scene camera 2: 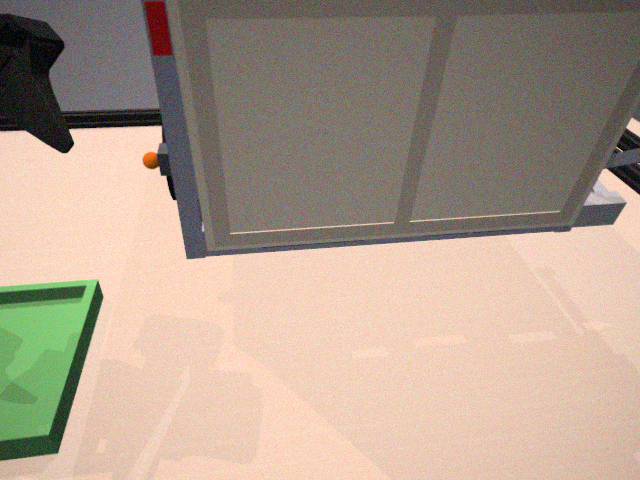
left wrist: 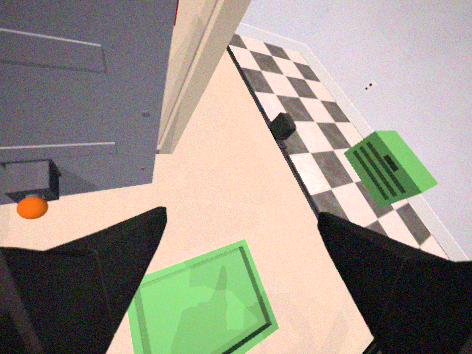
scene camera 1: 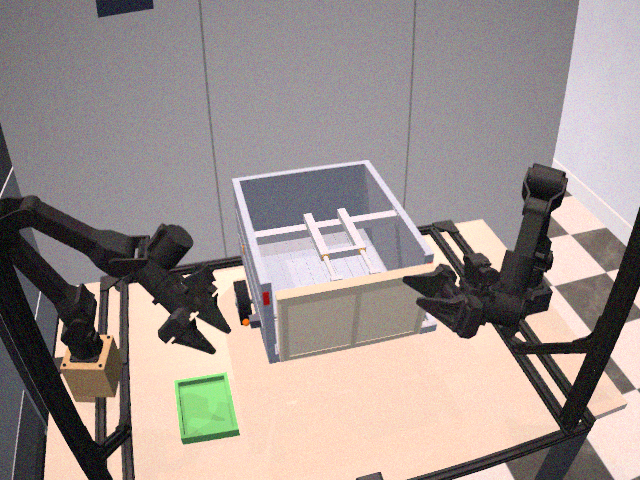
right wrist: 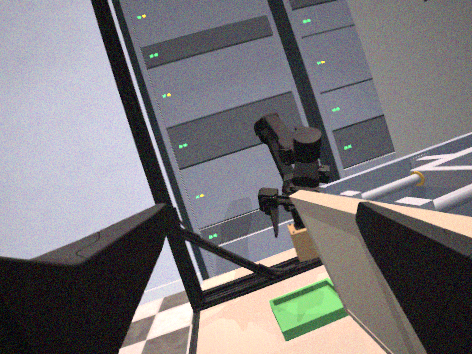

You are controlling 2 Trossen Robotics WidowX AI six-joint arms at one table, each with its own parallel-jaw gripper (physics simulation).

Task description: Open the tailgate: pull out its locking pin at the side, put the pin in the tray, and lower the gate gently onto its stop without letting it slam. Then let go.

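Seen in the pictures: left gripper, fingertip midpoint: [scene camera 2: 14, 155] [left wrist: 243, 216] [scene camera 1: 222, 342] [right wrist: 300, 240]; right gripper, fingertip midpoint: [scene camera 1: 409, 289] [right wrist: 261, 211]; left arm's base, link origin: [scene camera 1: 86, 351].
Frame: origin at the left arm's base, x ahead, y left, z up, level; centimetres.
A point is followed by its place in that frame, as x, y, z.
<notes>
The pin's orange knob [scene camera 1: 245, 321] @[33.7, 6.8, 1.4] [scene camera 2: 150, 160] @[33.9, 6.4, 1.1] [left wrist: 32, 207] @[33.5, 6.8, 1.4] sticks out of a grey bracket low on the trailer's left side; its shaft is hidden. The beige tailgate [scene camera 1: 315, 325] @[47.6, -2.5, 8.4] [scene camera 2: 320, 118] @[48.7, -2.4, 9.3] [left wrist: 200, 65] @[40.7, -2.7, 9.2] [right wrist: 340, 250] @[49.5, -2.7, 12.1] stands upright, closed. The green tray [scene camera 1: 209, 438] @[25.9, -14.3, -10.3] [scene camera 2: 77, 372] @[30.6, -7.0, -10.3] [left wrist: 259, 290] @[25.1, -13.8, -8.8] [right wrist: 312, 327] @[30.7, -7.6, -10.2] lies at the front left and holds no pin. My left gripper [scene camera 1: 221, 342] @[30.5, -4.8, 7.1] [left wrist: 243, 216] @[30.5, -4.8, 7.1] is open and empty, left of the knob and above the table behind the tray. My right gripper [scene camera 1: 410, 289] @[62.8, -8.6, 21.2] is open near the gate's upper right corner, one finger overlapping the gate in the right wrist view.
The grey trailer [scene camera 1: 253, 258] @[36.7, 7.2, 17.0] stands behind the gate, with a white ladder-like frame [scene camera 1: 315, 235] @[48.5, 12.6, 17.9] inside. A black wheel [scene camera 1: 241, 302] @[32.1, 16.8, -2.2] sits beside the knob. Black frame rails [scene camera 1: 124, 361] @[5.4, 5.1, -8.4] run along the table's left side. A green box [left wrist: 395, 167] shows beyond the table.
</notes>
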